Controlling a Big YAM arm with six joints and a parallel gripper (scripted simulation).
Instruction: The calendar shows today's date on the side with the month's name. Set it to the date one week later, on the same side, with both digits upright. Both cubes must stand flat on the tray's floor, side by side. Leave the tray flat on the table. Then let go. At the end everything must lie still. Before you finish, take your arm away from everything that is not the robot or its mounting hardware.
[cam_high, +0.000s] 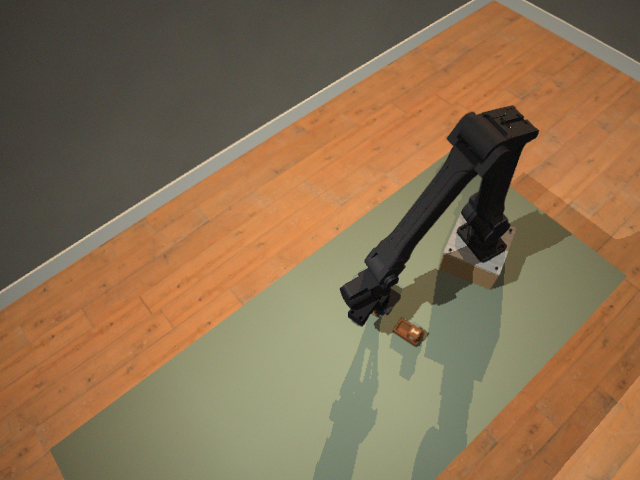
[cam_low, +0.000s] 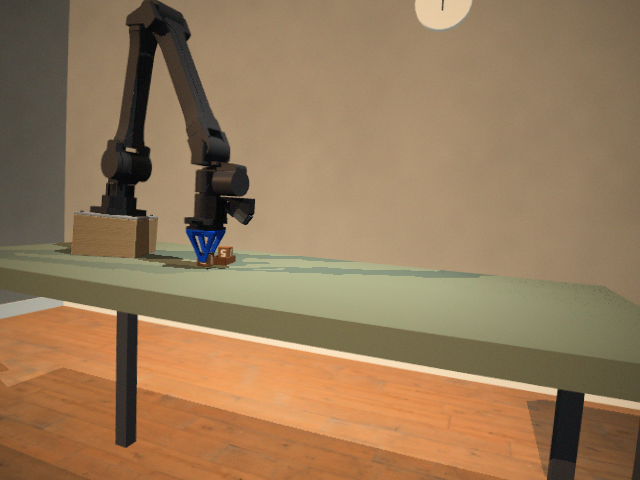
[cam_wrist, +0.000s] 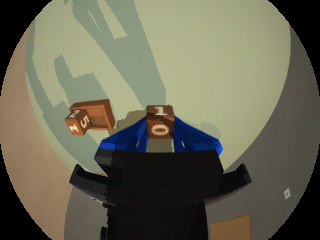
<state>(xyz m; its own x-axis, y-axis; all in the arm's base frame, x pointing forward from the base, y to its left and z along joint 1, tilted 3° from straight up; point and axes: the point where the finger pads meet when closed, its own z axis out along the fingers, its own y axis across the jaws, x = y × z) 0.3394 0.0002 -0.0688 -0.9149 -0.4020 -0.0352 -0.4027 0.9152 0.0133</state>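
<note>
The brown digit cube lies right at my hand. Round my hand: brown tray: 10 cm to the left, 4 cm behind, 2 cm below.
</note>
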